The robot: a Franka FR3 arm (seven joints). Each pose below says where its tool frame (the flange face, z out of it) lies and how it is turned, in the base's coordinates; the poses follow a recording.
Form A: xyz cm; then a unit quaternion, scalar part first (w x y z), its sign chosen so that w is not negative.
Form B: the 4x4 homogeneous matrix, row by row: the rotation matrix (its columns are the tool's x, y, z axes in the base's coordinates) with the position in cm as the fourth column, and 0 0 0 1 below. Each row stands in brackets. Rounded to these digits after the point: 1 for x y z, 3 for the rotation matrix.
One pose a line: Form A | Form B
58.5, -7.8, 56.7, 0.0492, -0.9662, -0.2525, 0.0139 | [[0.872, 0.487, -0.052, 58.5], [0.489, -0.868, 0.088, -7.8], [-0.002, -0.102, -0.995, 56.7], [0, 0, 0, 1]]
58.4, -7.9, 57.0, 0.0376, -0.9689, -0.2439, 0.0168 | [[0.880, 0.471, -0.051, 58.4], [0.474, -0.878, 0.065, -7.9], [-0.014, -0.081, -0.997, 57.0], [0, 0, 0, 1]]
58.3, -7.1, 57.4, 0.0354, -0.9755, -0.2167, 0.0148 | [[0.906, 0.422, -0.044, 58.3], [0.424, -0.904, 0.063, -7.1], [-0.014, -0.075, -0.997, 57.4], [0, 0, 0, 1]]
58.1, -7.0, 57.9, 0.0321, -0.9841, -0.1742, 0.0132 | [[0.939, 0.342, -0.037, 58.1], [0.344, -0.937, 0.059, -7.0], [-0.015, -0.068, -0.998, 57.9], [0, 0, 0, 1]]
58.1, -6.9, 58.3, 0.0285, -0.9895, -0.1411, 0.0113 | [[0.960, 0.279, -0.030, 58.1], [0.280, -0.959, 0.053, -6.9], [-0.014, -0.060, -0.998, 58.3], [0, 0, 0, 1]]
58.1, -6.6, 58.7, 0.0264, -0.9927, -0.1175, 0.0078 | [[0.972, 0.233, -0.022, 58.1], [0.234, -0.971, 0.051, -6.6], [-0.009, -0.054, -0.998, 58.7], [0, 0, 0, 1]]
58.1, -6.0, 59.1, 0.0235, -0.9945, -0.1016, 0.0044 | [[0.979, 0.202, -0.014, 58.1], [0.202, -0.978, 0.046, -6.0], [-0.004, -0.048, -0.999, 59.1], [0, 0, 0, 1]]
